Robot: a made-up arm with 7 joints. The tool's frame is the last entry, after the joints. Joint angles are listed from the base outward. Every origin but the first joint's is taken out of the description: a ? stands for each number. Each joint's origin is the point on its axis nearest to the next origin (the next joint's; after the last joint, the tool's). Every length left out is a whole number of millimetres.
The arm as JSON. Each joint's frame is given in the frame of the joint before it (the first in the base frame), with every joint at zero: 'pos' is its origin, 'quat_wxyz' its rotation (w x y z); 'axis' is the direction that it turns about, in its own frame. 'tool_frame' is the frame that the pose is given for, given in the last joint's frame.
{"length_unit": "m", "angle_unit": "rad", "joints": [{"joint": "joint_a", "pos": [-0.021, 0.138, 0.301], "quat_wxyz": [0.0, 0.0, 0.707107, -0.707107], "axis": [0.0, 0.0, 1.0]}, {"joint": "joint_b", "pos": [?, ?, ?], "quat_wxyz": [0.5, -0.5, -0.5, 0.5], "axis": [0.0, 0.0, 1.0]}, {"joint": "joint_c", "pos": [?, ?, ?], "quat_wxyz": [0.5, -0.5, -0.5, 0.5], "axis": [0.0, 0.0, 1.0]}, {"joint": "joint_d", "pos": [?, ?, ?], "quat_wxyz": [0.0, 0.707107, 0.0, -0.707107], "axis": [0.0, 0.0, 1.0]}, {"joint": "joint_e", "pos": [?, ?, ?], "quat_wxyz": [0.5, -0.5, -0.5, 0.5], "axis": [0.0, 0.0, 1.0]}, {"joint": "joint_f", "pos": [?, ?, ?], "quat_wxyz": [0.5, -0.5, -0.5, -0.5], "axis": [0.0, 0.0, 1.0]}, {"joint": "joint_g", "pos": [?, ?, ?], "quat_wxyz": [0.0, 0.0, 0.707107, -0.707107], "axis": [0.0, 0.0, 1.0]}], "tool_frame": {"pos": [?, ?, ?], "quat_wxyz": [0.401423, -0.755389, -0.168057, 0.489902]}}
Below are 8 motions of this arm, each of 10 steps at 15 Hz.
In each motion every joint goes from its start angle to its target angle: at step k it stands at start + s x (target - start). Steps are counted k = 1, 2, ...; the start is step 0. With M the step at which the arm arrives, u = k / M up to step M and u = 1 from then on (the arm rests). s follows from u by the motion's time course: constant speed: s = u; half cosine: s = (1 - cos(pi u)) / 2; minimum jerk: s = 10 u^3 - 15 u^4 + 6 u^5.
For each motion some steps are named. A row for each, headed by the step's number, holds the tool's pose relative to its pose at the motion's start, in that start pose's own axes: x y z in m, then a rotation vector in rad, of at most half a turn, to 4 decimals.
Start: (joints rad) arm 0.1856 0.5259 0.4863 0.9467 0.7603 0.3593 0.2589
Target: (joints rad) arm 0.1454 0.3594 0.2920 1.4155 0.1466 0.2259 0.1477
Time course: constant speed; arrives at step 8
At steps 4, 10:
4: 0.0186 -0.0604 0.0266 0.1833 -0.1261 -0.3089
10: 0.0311 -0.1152 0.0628 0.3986 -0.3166 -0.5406

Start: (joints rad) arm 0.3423 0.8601 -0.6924 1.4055 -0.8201 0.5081 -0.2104
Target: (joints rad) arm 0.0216 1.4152 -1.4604 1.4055 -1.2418 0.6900 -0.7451
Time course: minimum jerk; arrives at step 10
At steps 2, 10:
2: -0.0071 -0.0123 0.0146 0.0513 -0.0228 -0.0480
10: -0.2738 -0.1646 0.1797 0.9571 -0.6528 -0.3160

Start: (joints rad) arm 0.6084 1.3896 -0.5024 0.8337 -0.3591 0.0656 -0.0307
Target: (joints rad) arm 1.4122 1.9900 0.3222 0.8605 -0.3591 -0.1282 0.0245
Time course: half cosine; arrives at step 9
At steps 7, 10:
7: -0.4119 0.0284 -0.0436 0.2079 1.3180 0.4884
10: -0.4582 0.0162 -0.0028 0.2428 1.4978 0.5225

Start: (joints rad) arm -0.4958 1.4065 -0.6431 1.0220 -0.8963 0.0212 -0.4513
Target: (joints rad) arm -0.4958 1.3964 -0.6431 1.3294 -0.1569 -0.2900 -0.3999
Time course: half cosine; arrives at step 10
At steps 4, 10:
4: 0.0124 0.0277 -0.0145 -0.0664 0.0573 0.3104
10: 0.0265 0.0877 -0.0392 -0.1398 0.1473 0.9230

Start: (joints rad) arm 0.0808 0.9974 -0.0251 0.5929 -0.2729 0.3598 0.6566
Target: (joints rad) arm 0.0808 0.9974 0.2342 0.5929 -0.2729 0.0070 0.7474
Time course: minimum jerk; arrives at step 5
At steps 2, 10:
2: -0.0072 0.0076 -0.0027 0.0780 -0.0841 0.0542
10: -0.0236 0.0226 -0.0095 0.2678 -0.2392 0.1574

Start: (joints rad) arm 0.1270 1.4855 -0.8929 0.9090 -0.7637 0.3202 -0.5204
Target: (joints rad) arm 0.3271 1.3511 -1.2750 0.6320 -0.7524 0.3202 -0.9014
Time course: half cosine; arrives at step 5
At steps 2, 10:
2: 0.0102 -0.0030 0.0160 0.0726 0.0244 -0.0071
10: 0.0227 -0.0107 0.0329 0.2492 0.0818 -0.0160

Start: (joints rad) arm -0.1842 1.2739 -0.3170 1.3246 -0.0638 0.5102 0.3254
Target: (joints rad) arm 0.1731 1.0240 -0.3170 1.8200 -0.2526 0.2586 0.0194
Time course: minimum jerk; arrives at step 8
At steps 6, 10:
6: 0.0578 0.1547 0.0647 0.8982 -0.0418 0.4999
10: 0.0587 0.1722 0.0752 1.0047 -0.0343 0.5661

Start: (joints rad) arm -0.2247 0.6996 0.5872 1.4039 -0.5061 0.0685 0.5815
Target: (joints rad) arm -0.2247 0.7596 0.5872 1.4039 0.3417 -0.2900 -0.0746
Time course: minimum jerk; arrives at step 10
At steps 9, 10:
9: 0.0009 0.0283 -0.0098 0.4784 0.2857 0.9918
10: 0.0009 0.0286 -0.0099 0.4806 0.2899 1.0013

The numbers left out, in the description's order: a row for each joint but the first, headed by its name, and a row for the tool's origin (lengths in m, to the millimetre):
joint_b: 0.007 0.02 0.0
joint_c: 0.286 -0.007 0.0
joint_d: -0.055 0.015 0.0
joint_e: 0.272 -0.023 0.0
joint_f: 0.015 -0.04 0.0
joint_g: 0.024 -0.018 0.0
tool: -0.011 0.001 0.0

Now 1 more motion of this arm.
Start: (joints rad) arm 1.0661 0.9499 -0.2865 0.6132 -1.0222 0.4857 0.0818
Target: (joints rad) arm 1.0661 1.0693 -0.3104 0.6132 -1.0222 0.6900 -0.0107
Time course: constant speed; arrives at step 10
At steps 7, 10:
7: -0.0171 -0.0225 -0.0237 -0.0536 0.2021 -0.1020
10: -0.0250 -0.0320 -0.0337 -0.0742 0.2891 -0.1475

